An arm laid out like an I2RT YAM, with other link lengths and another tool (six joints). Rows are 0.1 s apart.
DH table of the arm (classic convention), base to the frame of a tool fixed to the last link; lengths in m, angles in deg. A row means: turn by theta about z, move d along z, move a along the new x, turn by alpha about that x. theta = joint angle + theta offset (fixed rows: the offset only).
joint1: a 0.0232  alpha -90  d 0.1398  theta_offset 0
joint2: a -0.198  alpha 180  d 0  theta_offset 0
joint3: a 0.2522  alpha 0  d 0  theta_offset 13.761
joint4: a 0.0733  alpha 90  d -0.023  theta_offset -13.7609
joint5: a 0  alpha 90  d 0.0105  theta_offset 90
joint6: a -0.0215  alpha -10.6  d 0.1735  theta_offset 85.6
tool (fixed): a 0  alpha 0  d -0.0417  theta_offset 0
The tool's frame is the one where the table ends.
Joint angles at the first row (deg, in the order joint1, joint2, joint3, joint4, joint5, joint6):
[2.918, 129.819, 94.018, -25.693, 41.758, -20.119]
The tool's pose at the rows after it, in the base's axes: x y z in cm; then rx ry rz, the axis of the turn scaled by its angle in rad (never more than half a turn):
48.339, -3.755, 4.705, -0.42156, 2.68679, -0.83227
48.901, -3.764, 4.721, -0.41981, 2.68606, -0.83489
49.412, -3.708, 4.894, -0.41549, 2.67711, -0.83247
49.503, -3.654, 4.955, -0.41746, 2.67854, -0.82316
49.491, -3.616, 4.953, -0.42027, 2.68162, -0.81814
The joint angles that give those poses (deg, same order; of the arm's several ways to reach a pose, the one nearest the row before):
[2.918, 131.088, 95.548, -26.304, 40.774, -19.988]
[2.897, 132.706, 98.063, -27.158, 40.884, -19.988]
[2.918, 133.665, 99.787, -27.354, 40.818, -19.988]
[2.895, 133.774, 100.244, -27.745, 40.424, -19.945]
[2.896, 133.775, 100.378, -28.054, 40.206, -19.923]

